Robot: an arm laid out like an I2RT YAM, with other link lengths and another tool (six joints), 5 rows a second.
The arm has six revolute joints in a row. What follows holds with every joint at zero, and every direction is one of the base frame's.
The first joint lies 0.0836 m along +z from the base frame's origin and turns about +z.
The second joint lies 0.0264 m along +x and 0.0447 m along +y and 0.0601 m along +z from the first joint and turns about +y.
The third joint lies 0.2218 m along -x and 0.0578 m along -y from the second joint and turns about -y.
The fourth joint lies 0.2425 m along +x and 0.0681 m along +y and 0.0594 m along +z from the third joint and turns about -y.
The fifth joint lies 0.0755 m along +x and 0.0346 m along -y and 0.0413 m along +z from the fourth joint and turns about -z.
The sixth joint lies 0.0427 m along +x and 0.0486 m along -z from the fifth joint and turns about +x.
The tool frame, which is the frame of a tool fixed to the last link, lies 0.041 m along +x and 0.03 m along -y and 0.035 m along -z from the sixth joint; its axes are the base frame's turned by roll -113.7, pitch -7.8 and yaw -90 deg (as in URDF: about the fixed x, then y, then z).
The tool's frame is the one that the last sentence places.
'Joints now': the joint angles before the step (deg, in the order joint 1, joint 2, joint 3, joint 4, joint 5, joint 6). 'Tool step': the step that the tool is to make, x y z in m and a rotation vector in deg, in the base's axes. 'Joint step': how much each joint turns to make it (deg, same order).
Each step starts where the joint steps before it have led.
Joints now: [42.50, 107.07, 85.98, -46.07, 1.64, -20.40]
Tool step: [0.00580, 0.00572, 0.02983, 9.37, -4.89, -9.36]
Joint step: [-0.40, -3.63, 1.28, 4.69, 0.93, 9.62]
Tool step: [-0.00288, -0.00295, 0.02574, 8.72, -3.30, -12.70]
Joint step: [-0.29, -4.30, -0.32, 3.35, 3.87, 12.58]
